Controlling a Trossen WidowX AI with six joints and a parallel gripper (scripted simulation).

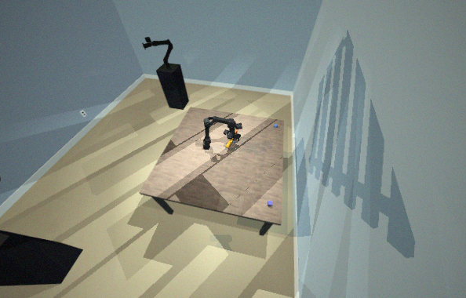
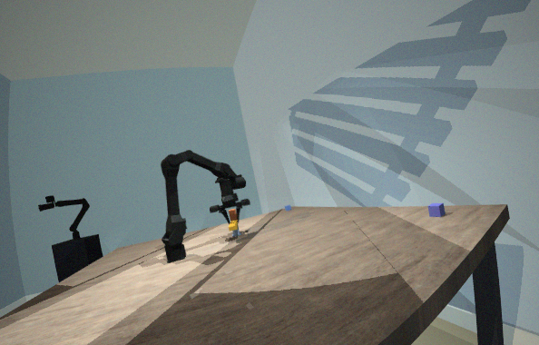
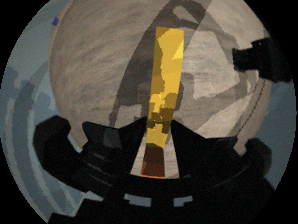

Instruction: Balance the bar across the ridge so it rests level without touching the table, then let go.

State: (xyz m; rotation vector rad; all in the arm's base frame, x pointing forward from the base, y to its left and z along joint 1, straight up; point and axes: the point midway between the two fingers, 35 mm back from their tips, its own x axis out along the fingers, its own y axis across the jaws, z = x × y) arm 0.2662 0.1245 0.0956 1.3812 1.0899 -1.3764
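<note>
The grey-blue piece is 1 cm ahead of my gripper tip, 3 cm to the left of it and 6 cm below it. The rest, counted from my gripper tip: purple cube 47 cm ahead, 62 cm to the right, 4 cm below.
</note>
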